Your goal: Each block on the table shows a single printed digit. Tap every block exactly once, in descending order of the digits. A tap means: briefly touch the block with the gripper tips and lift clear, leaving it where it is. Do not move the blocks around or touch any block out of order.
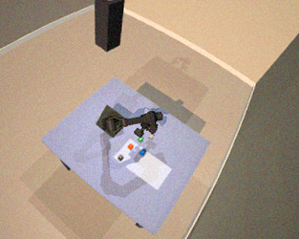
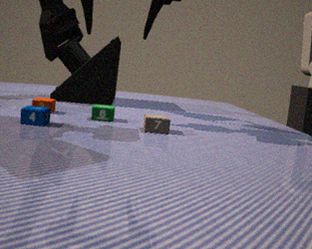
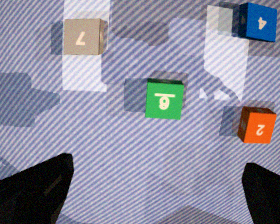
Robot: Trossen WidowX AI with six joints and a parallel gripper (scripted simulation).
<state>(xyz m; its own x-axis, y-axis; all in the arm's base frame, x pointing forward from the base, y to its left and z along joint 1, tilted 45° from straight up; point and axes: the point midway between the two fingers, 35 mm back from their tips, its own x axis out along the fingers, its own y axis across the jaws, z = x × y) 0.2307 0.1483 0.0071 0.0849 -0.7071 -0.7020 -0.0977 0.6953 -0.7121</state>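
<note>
Right now the grey block is 12 cm below my gripper tip, 7 cm to the left of it and 5 cm ahead of it. From my gripper tip the other things lie so: blue block marked 4: 12 cm below, 9 cm ahead, 8 cm to the right; orange block: 12 cm below, 11 cm to the right, 1 cm behind; green block: 12 cm below, 1 cm to the right.
</note>
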